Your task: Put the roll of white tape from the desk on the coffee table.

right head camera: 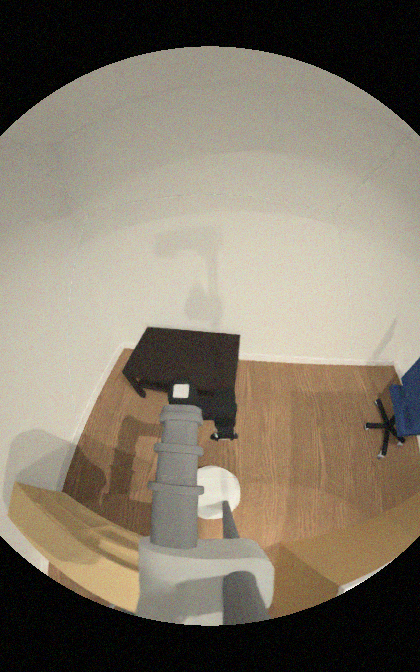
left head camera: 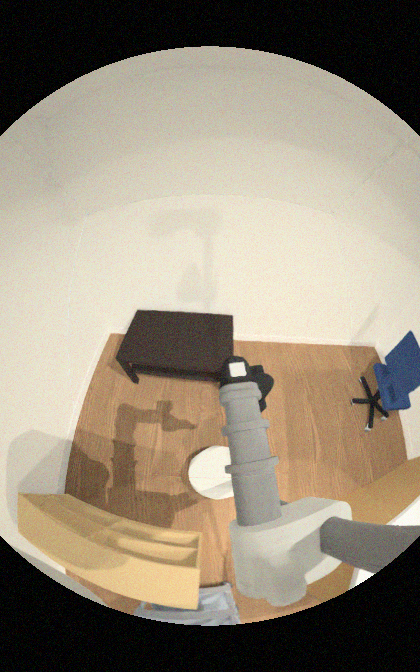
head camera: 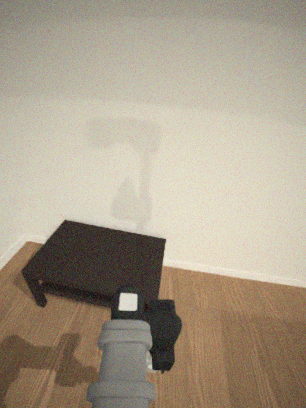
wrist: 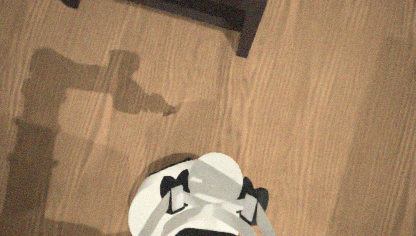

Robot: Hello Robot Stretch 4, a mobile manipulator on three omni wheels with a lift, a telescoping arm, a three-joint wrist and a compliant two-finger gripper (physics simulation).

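Frame: origin at the robot's base, x left, y back, z up, level; metres.
Where they show: gripper, fingertip midpoint: [head camera: 152, 368] [wrist: 214, 187].
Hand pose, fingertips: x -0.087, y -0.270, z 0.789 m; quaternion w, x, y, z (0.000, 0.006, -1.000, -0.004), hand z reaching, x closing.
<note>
Things, the pixels of their top centre, and the offset from my fingertips. Level surfaces: height alone.
- white tape, top centre: [wrist: 214, 181] dx +0.000, dy -0.013, dz +0.036 m
- dark coffee table, surface height: dz -0.366 m
- leg, top centre: [wrist: 256, 5] dx -0.061, dy -0.441, dz -0.416 m
My gripper [wrist: 214, 187] [right head camera: 224, 436] is shut on the roll of white tape [wrist: 216, 172], whose round white face shows between the two dark fingertips in the wrist view. In the head camera view the arm hides most of the held roll. The dark coffee table [head camera: 100, 257] [left head camera: 182, 340] [right head camera: 192, 355] stands against the far wall, ahead and a little left of the gripper. Its near edge and one leg [wrist: 248, 37] show at the top of the wrist view. The gripper is on the near side of the table, above the floor.
A blue swivel chair [left head camera: 392, 387] [right head camera: 407, 410] stands at the right. A pale wooden shelf unit [left head camera: 125, 565] [right head camera: 75, 555] is at the lower left. A wooden surface [left head camera: 385, 492] [right head camera: 360, 525] is at the lower right. My round white base [left head camera: 207, 472] [right head camera: 220, 492] shows below the arm.
</note>
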